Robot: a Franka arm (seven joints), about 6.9 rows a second.
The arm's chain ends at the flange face. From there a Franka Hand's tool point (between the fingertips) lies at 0.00 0.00 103.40 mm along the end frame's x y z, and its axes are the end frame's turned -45 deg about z.
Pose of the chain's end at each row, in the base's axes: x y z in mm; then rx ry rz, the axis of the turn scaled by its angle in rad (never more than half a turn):
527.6 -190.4 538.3 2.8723 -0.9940 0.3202
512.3 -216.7 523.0 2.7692 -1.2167 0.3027
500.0 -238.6 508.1 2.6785 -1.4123 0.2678
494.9 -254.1 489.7 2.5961 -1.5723 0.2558
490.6 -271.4 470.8 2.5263 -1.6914 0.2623
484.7 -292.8 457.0 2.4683 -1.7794 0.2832
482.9 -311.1 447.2 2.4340 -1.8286 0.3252
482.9 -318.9 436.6 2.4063 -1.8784 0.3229
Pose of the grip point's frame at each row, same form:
545.1 -205.7 437.5 2.9675 0.1769 0.2405
526.8 -234.5 422.2 2.9628 -0.0631 0.2159
511.1 -256.3 406.8 2.9617 -0.2748 0.1848
504.6 -271.5 388.2 2.9492 -0.4513 0.1774
500.1 -288.9 369.3 2.9288 -0.5854 0.1864
495.0 -311.1 355.8 2.9044 -0.6859 0.2075
495.4 -330.8 346.5 2.8824 -0.7410 0.2479
495.4 -338.0 335.8 2.8759 -0.7963 0.2503

